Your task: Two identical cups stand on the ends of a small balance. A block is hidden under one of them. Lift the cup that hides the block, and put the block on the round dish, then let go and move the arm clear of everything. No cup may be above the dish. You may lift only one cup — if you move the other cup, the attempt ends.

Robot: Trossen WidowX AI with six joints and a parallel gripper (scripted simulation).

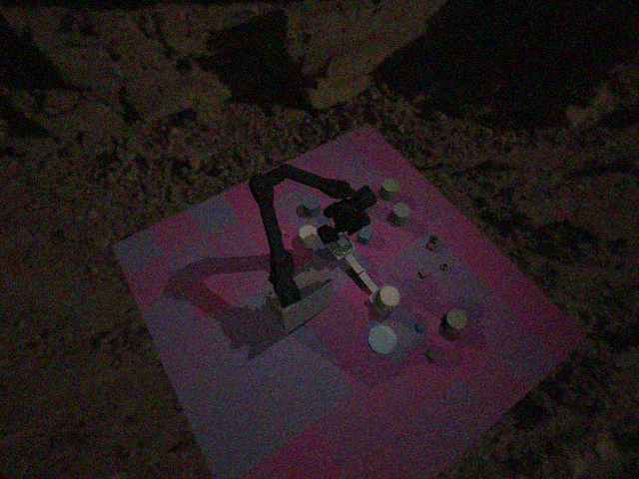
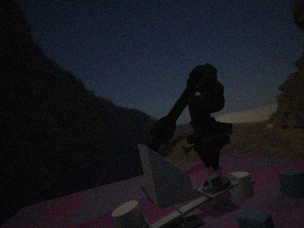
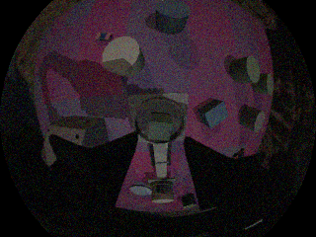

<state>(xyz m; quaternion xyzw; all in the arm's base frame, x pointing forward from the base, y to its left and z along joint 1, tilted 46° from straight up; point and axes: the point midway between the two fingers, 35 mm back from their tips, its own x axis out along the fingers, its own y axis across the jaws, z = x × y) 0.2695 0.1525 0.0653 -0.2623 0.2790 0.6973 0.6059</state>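
My gripper tip is 37 cm to the left of the round dish, 12 cm above it and 3 cm past it. Round my gripper tip: small balance: 12 cm to the right, 8 cm below, 2 cm ahead; then grey-blue cup: 22 cm to the left, 9 cm below, 1 cm behind.
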